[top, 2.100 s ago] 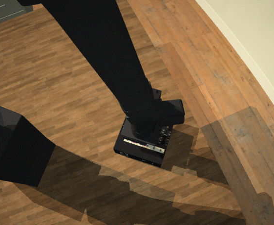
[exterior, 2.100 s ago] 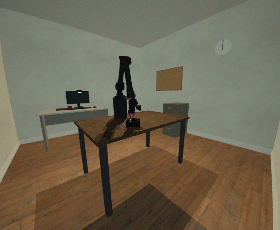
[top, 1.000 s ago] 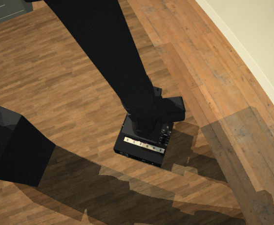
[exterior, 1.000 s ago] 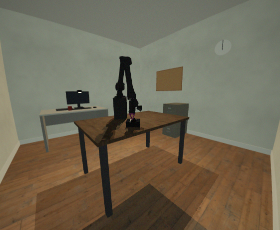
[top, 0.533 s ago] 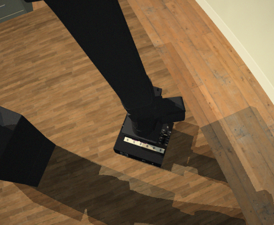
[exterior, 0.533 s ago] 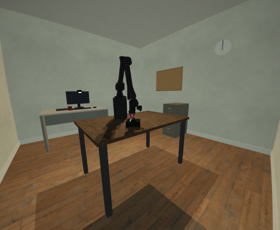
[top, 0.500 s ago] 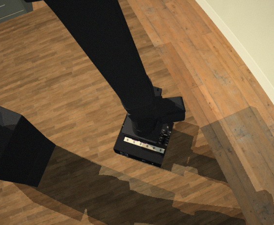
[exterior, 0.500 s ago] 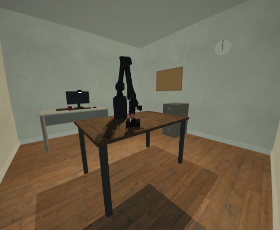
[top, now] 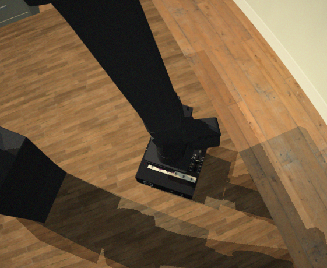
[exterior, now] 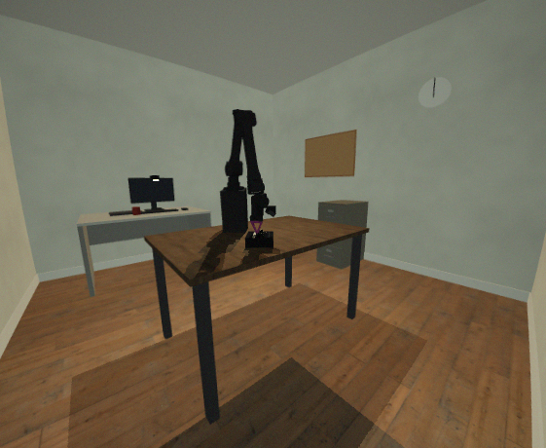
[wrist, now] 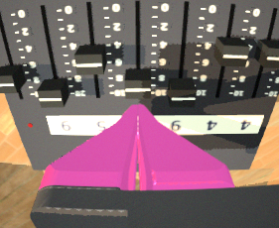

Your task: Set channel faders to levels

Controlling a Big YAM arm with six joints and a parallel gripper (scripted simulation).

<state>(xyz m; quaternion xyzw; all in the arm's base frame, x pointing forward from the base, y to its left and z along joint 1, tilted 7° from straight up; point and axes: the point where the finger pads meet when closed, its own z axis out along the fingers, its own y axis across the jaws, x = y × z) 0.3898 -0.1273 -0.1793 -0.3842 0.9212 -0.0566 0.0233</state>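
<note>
Now: hand 10 mm to the right of the channel 4 fader, 10 mm short of it and 10 mm above it. From my hand the other things lie so: channel 6 fader (40 mm to the left, 20 mm behind, 10 mm below); channel 5 fader cap (40 mm to the left, 10 mm below, 10 mm ahead); channel 3 fader cap (30 mm ahead, 10 mm to the right, 10 mm below).
</note>
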